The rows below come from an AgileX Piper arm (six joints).
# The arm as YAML. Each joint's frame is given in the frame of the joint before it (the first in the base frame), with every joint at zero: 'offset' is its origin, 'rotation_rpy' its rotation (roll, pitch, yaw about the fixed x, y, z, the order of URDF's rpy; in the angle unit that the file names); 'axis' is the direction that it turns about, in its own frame. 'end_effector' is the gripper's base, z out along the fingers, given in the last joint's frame.
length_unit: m
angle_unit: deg
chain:
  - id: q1
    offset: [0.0, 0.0, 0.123]
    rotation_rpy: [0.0, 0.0, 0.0]
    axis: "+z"
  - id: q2
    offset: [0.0, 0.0, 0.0]
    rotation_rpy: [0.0, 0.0, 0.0]
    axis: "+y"
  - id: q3
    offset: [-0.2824, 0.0, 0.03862]
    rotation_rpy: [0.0, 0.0, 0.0]
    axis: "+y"
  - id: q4
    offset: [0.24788, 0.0, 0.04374]
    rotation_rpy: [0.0, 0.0, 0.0]
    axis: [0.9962, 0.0, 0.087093]
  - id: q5
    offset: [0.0, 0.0, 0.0]
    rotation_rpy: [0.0, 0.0, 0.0]
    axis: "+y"
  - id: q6
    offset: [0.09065, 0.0, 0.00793]
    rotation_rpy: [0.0, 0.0, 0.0]
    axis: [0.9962, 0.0, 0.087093]
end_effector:
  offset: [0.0, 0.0, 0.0]
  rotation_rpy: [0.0, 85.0, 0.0]
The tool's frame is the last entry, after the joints.
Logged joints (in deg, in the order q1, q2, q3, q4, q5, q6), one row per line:
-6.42, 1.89, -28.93, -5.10, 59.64, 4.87
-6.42, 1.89, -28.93, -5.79, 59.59, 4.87
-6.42, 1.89, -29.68, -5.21, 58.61, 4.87
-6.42, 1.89, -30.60, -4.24, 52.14, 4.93
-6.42, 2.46, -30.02, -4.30, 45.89, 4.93
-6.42, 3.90, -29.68, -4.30, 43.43, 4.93
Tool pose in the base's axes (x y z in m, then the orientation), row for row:
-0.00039, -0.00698, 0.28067, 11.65, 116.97, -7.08
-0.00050, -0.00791, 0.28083, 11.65, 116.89, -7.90
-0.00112, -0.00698, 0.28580, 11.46, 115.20, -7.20
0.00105, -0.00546, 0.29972, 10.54, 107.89, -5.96
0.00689, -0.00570, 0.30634, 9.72, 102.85, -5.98
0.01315, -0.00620, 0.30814, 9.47, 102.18, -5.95
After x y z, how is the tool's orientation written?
As a rotation vector, in degrees.
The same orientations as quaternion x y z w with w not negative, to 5 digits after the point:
0.08469, 0.85034, -0.05147, 0.51682
0.08470, 0.84983, -0.05744, 0.51702
0.08378, 0.84222, -0.05264, 0.52998
0.07882, 0.80685, -0.04457, 0.58377
0.07376, 0.78043, -0.04538, 0.61922
0.07200, 0.77683, -0.04524, 0.62395

